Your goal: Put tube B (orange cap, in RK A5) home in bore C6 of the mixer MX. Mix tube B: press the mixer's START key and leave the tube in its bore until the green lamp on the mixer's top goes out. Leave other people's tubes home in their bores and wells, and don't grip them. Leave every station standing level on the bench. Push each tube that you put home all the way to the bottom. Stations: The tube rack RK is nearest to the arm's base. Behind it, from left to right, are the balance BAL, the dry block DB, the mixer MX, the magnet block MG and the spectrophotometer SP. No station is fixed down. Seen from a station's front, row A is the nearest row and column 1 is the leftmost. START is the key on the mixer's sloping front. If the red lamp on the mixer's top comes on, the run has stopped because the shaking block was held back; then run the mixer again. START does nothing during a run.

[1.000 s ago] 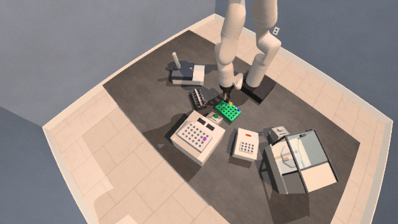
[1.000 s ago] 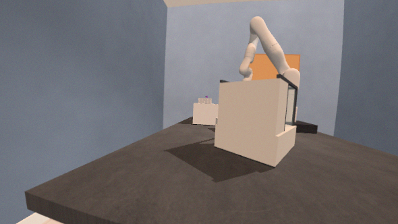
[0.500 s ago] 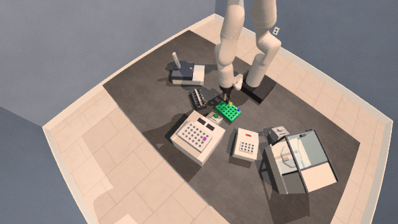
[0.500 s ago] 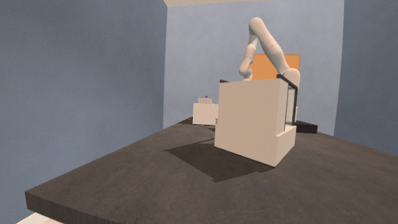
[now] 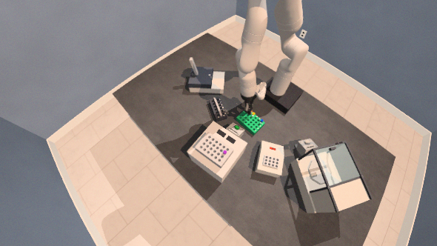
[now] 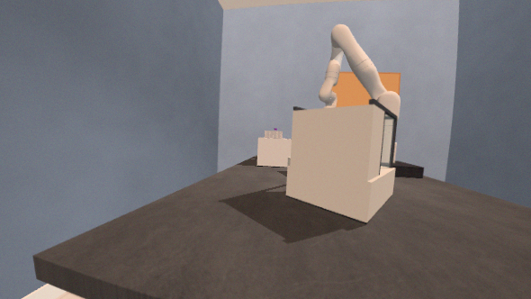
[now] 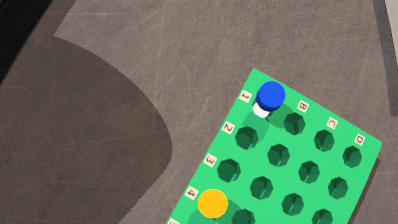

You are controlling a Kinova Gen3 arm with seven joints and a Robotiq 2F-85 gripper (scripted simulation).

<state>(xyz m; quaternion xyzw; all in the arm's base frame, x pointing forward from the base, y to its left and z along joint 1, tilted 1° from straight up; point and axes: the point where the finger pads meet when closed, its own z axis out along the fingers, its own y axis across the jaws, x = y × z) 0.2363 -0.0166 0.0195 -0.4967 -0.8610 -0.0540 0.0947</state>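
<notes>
Right now the orange-capped tube is 4 cm below my hand and 1 cm to the left of it. From my hand the other things lie so: green tube rack (5 cm below, 3 cm to the left, 2 cm ahead); blue-capped tube (8 cm to the left, 4 cm below); green start key (13 cm ahead, 3 cm to the left).
</notes>
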